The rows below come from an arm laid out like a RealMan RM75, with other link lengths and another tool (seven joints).
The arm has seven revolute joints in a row. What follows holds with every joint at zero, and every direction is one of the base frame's. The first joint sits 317.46 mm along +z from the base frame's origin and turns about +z. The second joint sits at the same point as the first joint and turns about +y. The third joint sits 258.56 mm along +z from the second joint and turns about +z. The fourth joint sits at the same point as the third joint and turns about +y. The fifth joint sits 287.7 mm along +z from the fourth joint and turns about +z. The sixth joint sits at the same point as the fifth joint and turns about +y. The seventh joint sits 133.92 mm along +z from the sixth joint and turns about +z. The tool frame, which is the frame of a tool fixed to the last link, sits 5 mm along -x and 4 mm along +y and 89 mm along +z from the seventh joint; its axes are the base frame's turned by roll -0.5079, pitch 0 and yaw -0.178 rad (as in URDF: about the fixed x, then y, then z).
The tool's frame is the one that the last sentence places.
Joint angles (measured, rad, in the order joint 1, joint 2, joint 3, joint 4, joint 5, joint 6, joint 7), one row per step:
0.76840 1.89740 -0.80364 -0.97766 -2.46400 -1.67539 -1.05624
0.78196 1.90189 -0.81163 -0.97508 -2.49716 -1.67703 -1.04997
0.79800 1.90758 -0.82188 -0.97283 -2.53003 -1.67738 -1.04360
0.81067 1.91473 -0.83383 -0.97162 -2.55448 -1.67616 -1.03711
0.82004 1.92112 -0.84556 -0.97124 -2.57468 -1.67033 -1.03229
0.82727 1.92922 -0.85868 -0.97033 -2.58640 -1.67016 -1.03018
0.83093 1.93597 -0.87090 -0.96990 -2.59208 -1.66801 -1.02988
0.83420 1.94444 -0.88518 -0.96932 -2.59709 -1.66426 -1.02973
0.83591 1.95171 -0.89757 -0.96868 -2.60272 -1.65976 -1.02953
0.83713 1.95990 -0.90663 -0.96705 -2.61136 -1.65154 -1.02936
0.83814 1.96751 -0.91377 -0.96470 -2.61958 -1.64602 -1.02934
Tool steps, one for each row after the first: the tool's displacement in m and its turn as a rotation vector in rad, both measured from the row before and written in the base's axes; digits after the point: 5 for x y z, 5 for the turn. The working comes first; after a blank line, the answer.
Tool pose at each row, in the base's axes (x y z in m, rotation vector in rad; the steps are taken from these numbers as rounded here):
0.24871 0.49131 0.12816 0.62426 2.62600 1.11048
0.24874 0.49178 0.12508 0.60470 2.60359 1.09130
0.24720 0.49294 0.12143 0.57961 2.58240 1.07330
0.24506 0.49374 0.11689 0.55796 2.56712 1.05748
0.24364 0.49510 0.11315 0.53735 2.55214 1.05020
0.24119 0.49456 0.10747 0.51762 2.54852 1.03289
0.23936 0.49404 0.10250 0.50100 2.54780 1.02056
0.23731 0.49335 0.09635 0.48276 2.54812 1.00720
0.23638 0.49268 0.09120 0.46782 2.54608 0.99685
0.23645 0.49249 0.08622 0.45638 2.54131 0.99149
0.23679 0.49174 0.08153 0.44781 2.53766 0.98362

0.00003 0.00047 -0.00308 -0.01370 -0.03025 -0.00383
-0.00154 0.00116 -0.00365 -0.01380 -0.03137 0.00020
-0.00214 0.00080 -0.00454 -0.01247 -0.02454 0.00165
-0.00142 0.00136 -0.00374 -0.00650 -0.02238 0.00336
-0.00245 -0.00054 -0.00568 -0.01453 -0.01402 0.00552
-0.00183 -0.00052 -0.00497 -0.01097 -0.00935 0.00628
-0.00205 -0.00069 -0.00615 -0.01206 -0.00917 0.00749
-0.00093 -0.00067 -0.00515 -0.00923 -0.00930 0.00541
0.00007 -0.00019 -0.00498 -0.00493 -0.00942 0.00351
0.00034 -0.00075 -0.00469 -0.00636 -0.00776 0.00169

